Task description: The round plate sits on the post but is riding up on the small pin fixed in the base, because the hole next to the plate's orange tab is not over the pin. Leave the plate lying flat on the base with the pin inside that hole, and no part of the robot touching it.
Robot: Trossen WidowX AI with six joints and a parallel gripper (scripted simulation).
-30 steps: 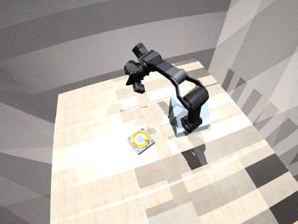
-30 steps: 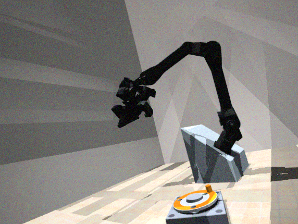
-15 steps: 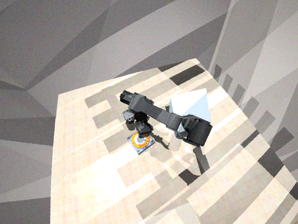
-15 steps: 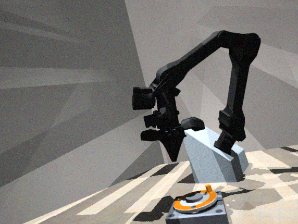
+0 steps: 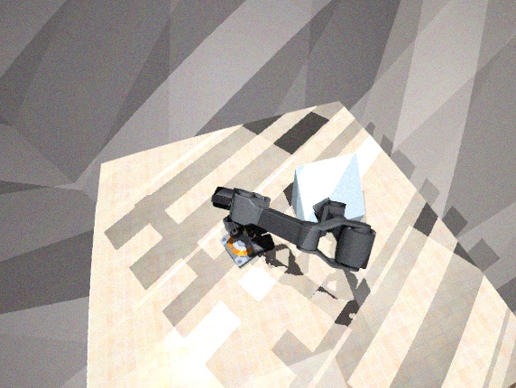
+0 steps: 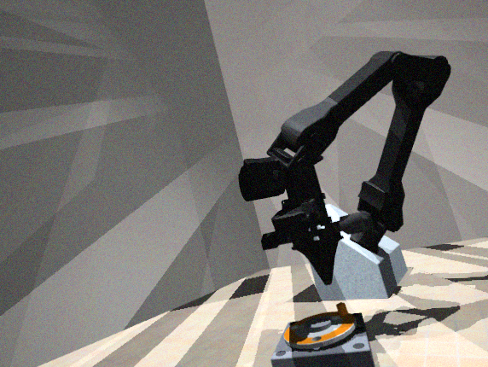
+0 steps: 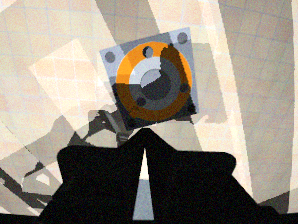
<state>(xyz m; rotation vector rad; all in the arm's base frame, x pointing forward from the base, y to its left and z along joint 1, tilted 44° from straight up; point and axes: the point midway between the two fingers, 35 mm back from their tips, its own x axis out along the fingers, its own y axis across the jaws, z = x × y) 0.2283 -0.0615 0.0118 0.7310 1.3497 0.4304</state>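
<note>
Right now the square grey base is 6 cm below my gripper tip, 5 cm ahead of it and 2 cm to the right of it.
</note>
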